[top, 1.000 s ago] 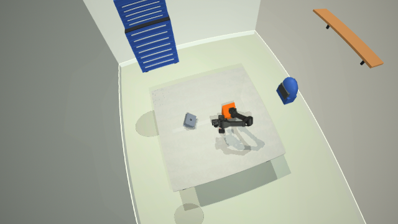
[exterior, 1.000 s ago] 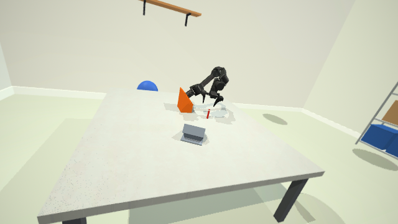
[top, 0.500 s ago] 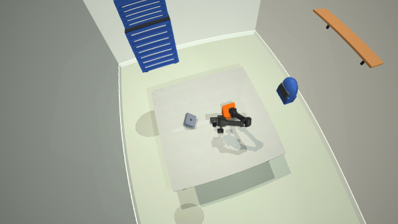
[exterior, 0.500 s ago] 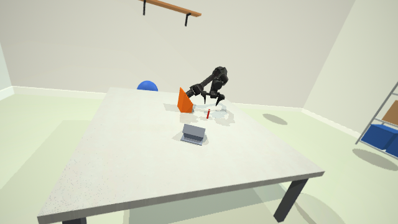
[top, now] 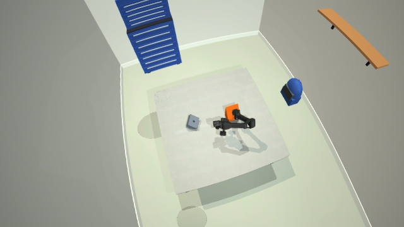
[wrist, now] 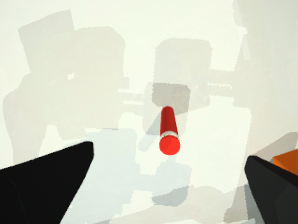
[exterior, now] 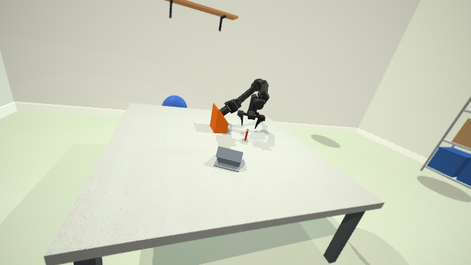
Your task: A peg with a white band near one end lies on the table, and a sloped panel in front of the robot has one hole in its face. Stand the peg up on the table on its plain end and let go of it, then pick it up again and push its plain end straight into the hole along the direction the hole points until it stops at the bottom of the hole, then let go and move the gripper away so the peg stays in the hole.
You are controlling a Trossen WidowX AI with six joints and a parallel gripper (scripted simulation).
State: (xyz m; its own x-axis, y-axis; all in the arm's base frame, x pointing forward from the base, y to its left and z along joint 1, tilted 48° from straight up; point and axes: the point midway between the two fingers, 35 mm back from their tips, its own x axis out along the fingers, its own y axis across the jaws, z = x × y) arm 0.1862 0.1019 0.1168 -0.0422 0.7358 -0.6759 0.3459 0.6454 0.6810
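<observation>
Right now my gripper tip is 40 mm above the red peg. Round my gripper tip: grey sloped panel: 280 mm ahead, 200 mm to the right, 50 mm below.
</observation>
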